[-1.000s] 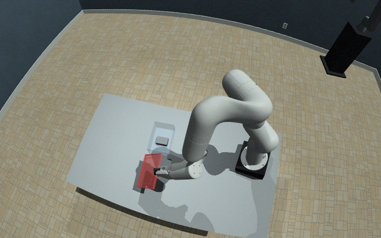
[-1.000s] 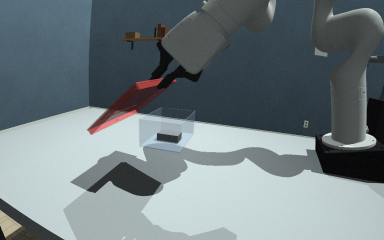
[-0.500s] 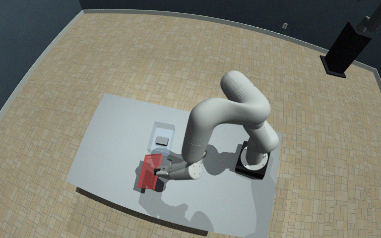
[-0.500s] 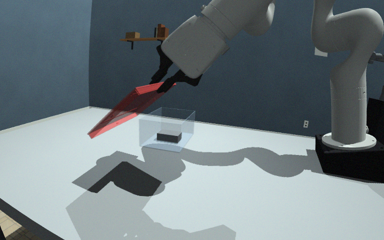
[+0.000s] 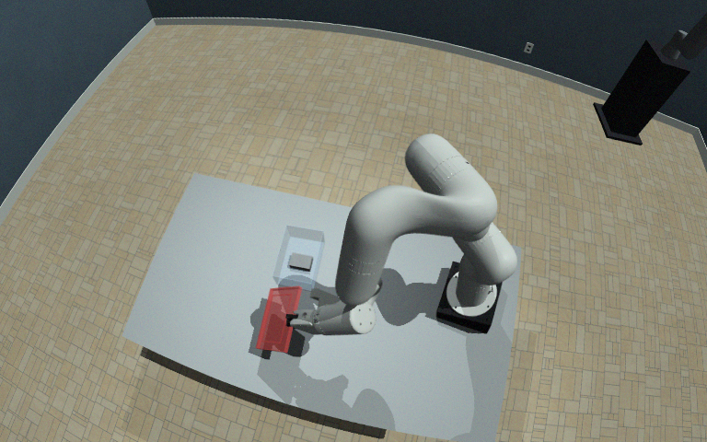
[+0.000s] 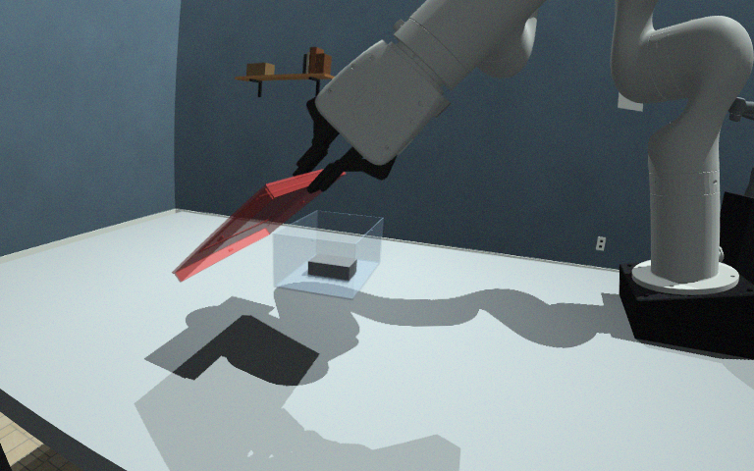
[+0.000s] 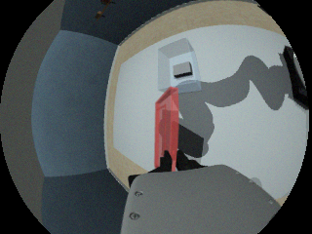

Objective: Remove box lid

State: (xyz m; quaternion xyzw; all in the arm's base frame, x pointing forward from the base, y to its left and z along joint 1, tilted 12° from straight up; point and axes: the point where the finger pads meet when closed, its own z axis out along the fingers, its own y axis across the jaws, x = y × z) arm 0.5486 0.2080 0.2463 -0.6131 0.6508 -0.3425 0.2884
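Right now my hand is 70 mm short of the red lid, 60 mm above it and 20 mm to the left of it. Also, from my hand: box (290 mm to the right, 180 mm below, 50 mm ahead).
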